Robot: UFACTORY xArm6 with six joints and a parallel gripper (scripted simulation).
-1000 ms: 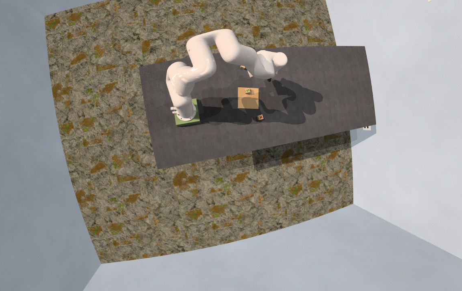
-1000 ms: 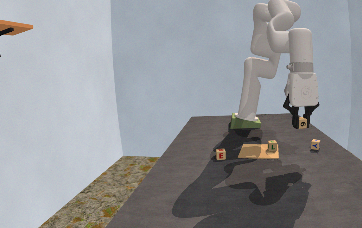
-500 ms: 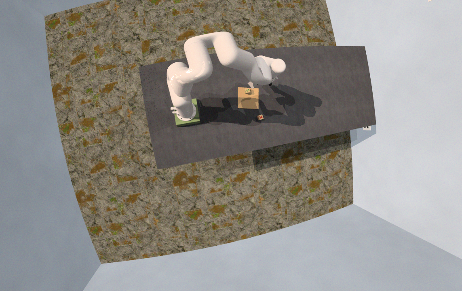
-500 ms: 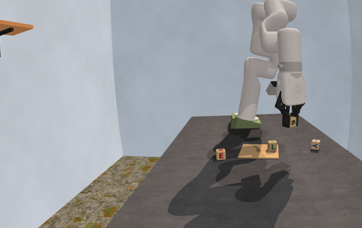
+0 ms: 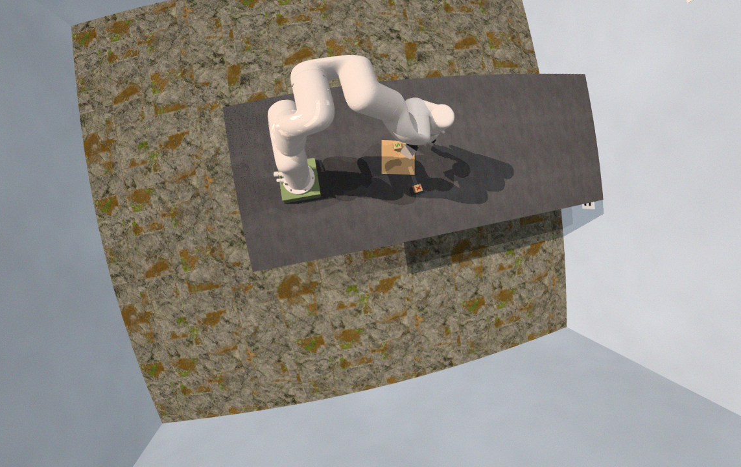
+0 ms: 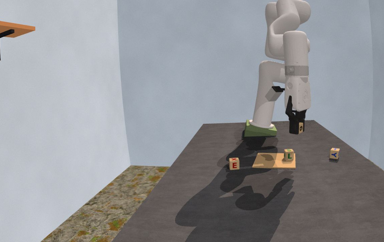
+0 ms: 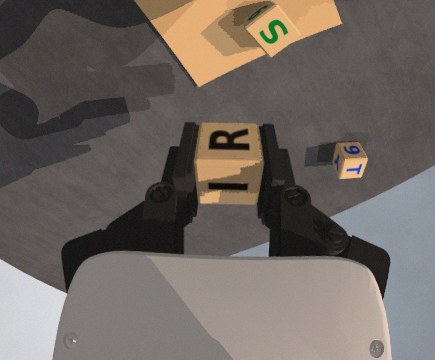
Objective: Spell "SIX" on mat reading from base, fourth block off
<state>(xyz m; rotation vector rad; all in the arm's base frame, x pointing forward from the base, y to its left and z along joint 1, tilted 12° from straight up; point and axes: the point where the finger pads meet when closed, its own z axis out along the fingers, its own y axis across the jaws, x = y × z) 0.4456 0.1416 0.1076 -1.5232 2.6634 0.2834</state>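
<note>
The tan mat lies 130 mm below my hand, 70 mm to the right of it and 40 mm behind it. Also, from my hand: S block (110 mm below, 50 mm behind, 20 mm to the right); then blue-lettered block (150 mm to the left, 110 mm below, 70 mm behind); then I block (10 mm below).
</note>
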